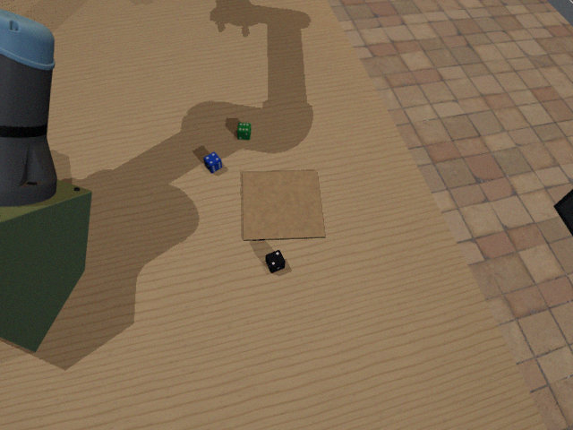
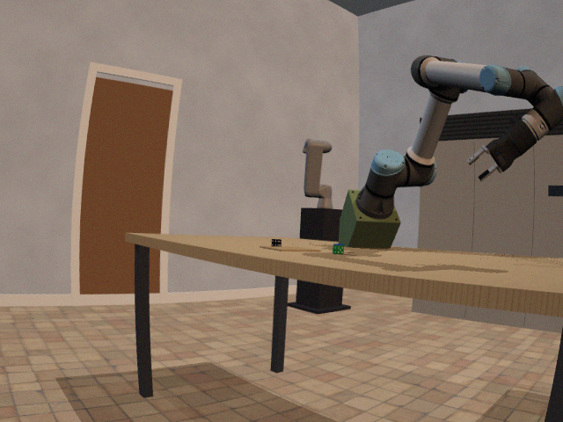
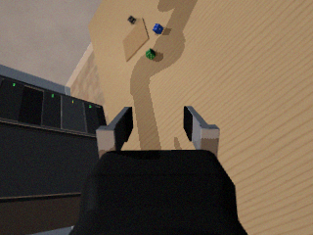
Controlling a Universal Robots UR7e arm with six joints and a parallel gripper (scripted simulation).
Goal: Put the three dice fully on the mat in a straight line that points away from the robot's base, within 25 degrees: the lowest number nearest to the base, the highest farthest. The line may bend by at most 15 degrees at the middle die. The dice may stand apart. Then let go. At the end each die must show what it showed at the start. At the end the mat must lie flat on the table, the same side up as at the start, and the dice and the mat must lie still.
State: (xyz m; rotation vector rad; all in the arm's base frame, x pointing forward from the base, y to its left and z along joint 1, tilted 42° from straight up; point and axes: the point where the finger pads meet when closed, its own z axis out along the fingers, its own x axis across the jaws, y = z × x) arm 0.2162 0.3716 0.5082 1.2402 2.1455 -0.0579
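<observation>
My gripper is now 100 mm short of the black die, 710 mm to the left of it and 240 mm above it. Round my hand: blue die (20 mm ahead, 490 mm to the right, 240 mm below); green die (90 mm ahead, 430 mm to the right, 240 mm below); mat (130 mm ahead, 600 mm to the right, 250 mm below).
</observation>
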